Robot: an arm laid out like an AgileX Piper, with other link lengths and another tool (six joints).
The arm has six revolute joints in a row. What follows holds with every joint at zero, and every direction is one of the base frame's.
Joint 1 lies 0.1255 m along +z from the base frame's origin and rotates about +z.
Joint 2 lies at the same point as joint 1 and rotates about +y.
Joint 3 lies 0.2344 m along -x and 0.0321 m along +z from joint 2 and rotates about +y.
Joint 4 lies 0.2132 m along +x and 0.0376 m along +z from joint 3 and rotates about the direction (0.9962, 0, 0.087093).
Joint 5 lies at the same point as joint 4 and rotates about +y.
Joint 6 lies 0.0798 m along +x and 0.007 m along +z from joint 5 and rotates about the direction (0.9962, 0, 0.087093).
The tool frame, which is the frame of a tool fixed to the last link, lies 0.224 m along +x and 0.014 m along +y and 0.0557 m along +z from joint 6; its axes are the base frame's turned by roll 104.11, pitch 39.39 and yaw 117.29 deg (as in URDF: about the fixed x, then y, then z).
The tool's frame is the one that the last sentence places.
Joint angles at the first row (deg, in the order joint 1, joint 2, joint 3, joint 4, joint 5, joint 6):
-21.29, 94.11, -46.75, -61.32, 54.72, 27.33
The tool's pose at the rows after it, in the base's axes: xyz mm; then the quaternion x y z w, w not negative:
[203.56 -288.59 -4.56 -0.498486 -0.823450 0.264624 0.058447]
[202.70 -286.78 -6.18 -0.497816 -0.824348 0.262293 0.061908]
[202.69 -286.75 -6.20 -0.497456 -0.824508 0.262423 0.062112]
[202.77 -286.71 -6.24 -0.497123 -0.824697 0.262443 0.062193]
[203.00 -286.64 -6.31 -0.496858 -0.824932 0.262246 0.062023]
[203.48 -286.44 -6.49 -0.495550 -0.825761 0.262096 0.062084]
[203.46 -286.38 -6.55 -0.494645 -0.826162 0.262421 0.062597]
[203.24 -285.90 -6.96 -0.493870 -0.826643 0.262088 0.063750]
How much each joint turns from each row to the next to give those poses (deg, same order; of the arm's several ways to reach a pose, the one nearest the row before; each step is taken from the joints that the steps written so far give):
0.00, 0.00, 0.00, 3.49, 0.00, -3.42
0.00, 0.00, 0.00, 0.56, 0.00, -0.52
0.00, 0.00, 0.00, 0.00, 0.00, -0.05
0.00, 0.00, -0.01, 0.00, -0.02, -0.04
0.00, 0.00, 0.01, 0.00, -0.04, -0.02
0.00, 0.00, 0.00, 0.00, -0.10, -0.15
0.00, 0.00, -0.01, 0.00, 0.00, -0.13
0.00, 0.00, 0.01, 0.13, 0.00, -0.21

